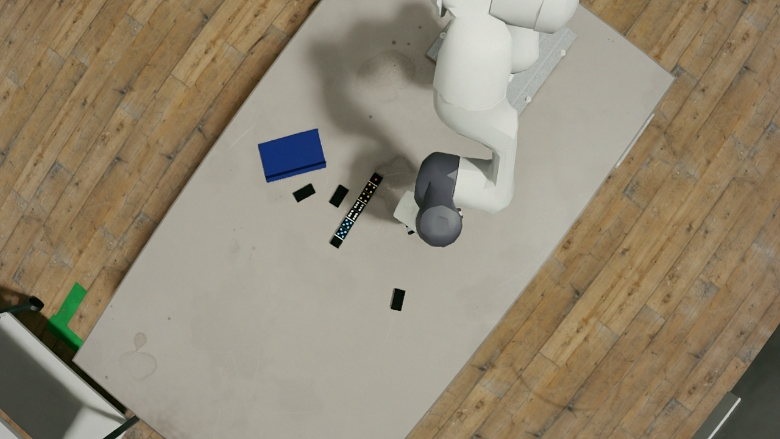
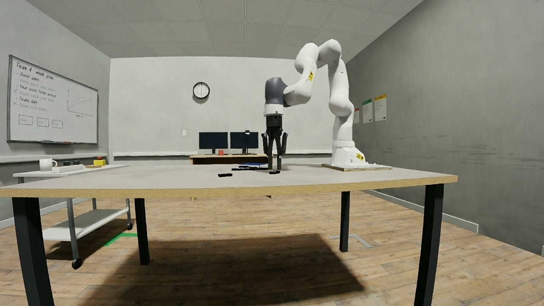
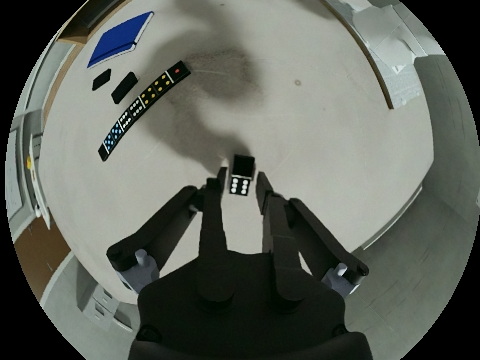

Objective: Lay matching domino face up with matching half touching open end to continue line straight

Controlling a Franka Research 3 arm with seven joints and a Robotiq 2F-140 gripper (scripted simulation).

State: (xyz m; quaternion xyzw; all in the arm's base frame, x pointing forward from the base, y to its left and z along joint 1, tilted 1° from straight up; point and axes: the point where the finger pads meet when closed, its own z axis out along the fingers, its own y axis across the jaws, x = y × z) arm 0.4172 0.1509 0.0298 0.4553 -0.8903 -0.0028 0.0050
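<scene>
Right now my hand is 50 mm above the domino. The rest, counted from my hand: blue book: 400 mm to the right, 90 mm ahead, 40 mm below.
</scene>
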